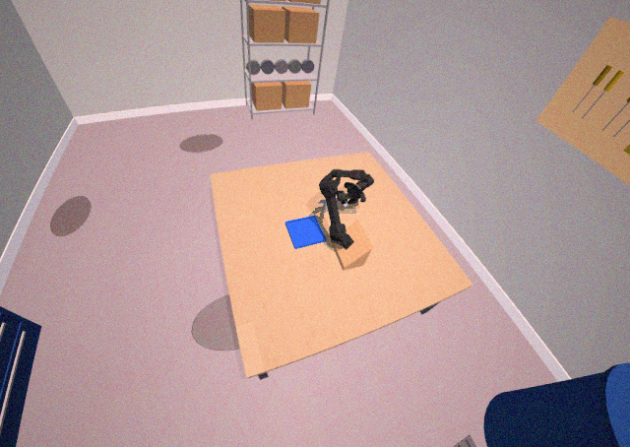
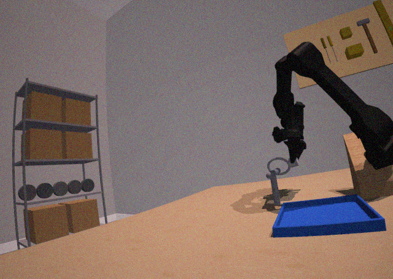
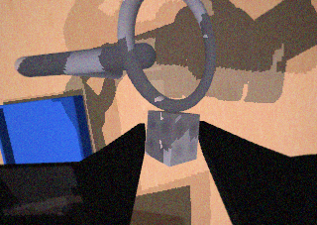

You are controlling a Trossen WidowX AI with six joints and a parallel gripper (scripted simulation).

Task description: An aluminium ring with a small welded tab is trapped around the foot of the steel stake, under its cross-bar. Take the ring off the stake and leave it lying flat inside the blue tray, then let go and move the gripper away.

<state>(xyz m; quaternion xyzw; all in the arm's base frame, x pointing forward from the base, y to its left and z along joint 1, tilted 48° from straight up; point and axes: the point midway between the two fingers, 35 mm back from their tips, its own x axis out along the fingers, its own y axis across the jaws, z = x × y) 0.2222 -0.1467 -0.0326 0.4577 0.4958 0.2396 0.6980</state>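
Now: the blue tray 40 mm behind my gripper tip, 270 mm to the left of it and 100 mm below it. Also, from my gripper tip: aluminium ring (40 mm ahead, 10 mm to the right).
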